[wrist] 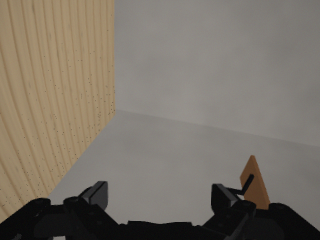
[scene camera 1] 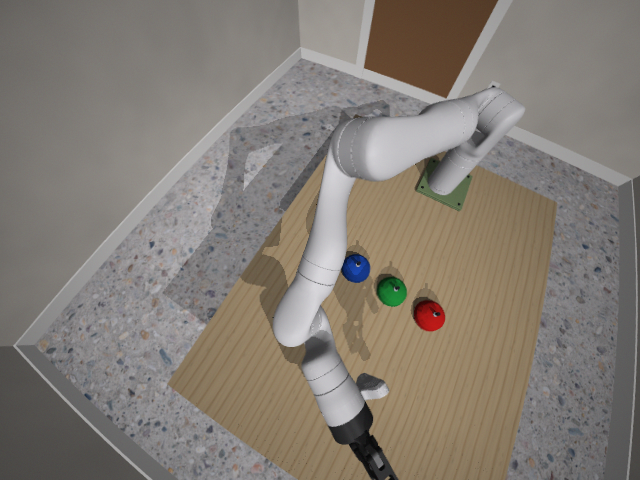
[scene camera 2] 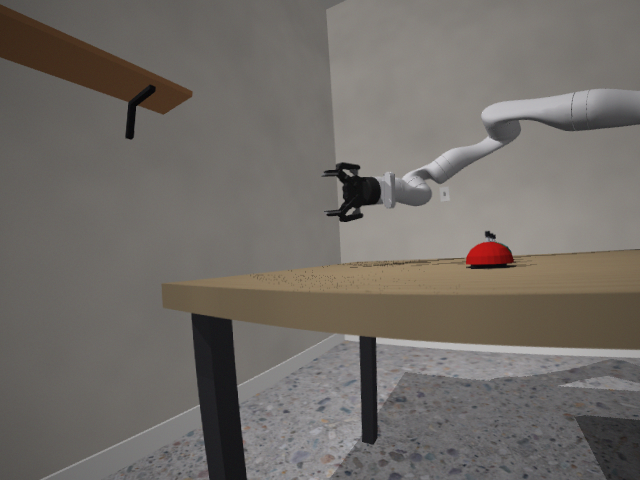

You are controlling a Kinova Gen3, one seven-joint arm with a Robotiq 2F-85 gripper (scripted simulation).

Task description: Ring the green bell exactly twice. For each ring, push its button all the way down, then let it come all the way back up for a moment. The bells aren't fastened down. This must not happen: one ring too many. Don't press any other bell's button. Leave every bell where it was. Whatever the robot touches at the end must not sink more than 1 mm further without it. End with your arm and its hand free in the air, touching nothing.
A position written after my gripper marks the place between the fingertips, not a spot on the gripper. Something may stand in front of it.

Observation:
I see my gripper [scene camera 2: 324, 193], a red bell [scene camera 2: 488, 255] and a green bell [scene camera 1: 390, 295].
The red bell shows as well in scene camera 1 [scene camera 1: 429, 315]. My gripper also shows in the wrist view [wrist: 159, 194]. The wrist view does not show the red bell: it is out of frame. The wrist view misses the green bell: it is out of frame.

